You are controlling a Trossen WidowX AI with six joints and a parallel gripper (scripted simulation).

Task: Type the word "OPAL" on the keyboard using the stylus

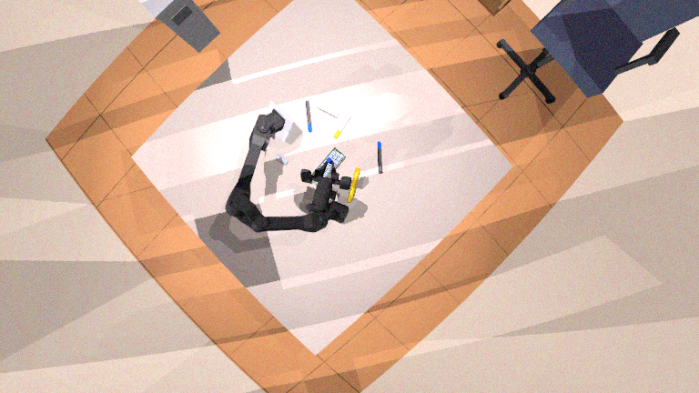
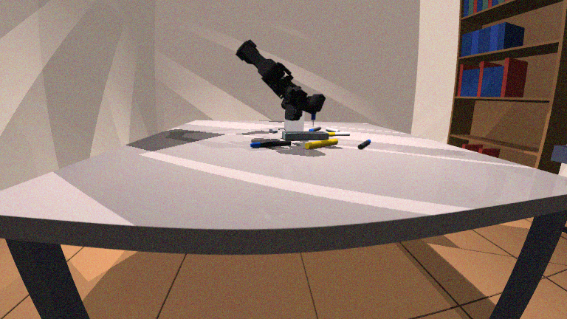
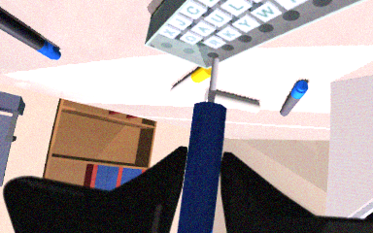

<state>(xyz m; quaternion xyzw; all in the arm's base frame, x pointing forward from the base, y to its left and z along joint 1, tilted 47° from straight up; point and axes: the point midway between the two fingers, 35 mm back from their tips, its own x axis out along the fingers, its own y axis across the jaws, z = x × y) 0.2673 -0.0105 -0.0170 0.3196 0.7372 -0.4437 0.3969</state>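
Right now the yellow-tipped pen is 8 cm behind my gripper tip, 14 cm to the left of it and 10 cm below it. The rest, counted from my gripper tip: blue stylus 1 cm below; yellow marker 14 cm ahead, 10 cm below.
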